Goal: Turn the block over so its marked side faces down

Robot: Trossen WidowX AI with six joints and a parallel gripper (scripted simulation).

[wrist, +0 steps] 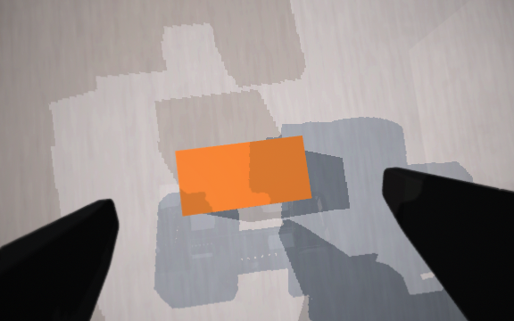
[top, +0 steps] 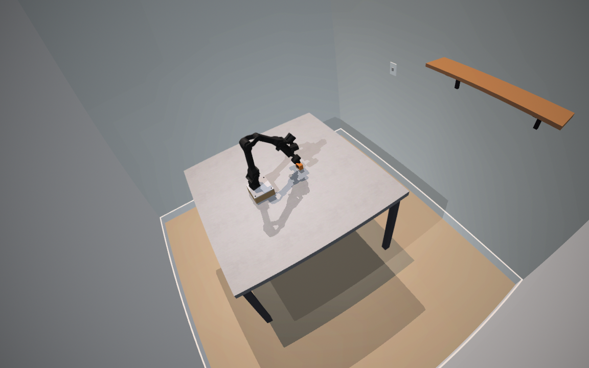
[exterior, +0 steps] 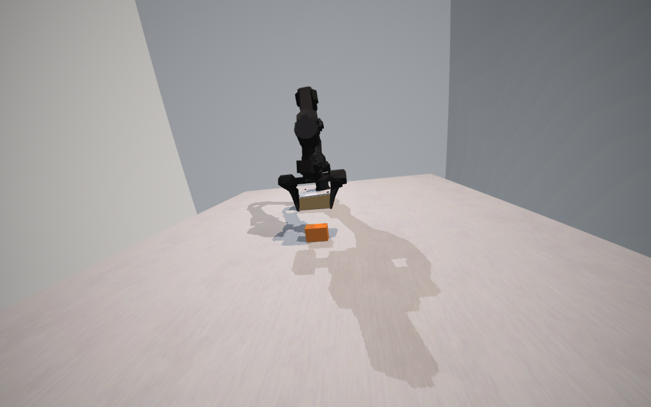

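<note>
Now: the orange block 60 mm below my gripper tip.
</note>
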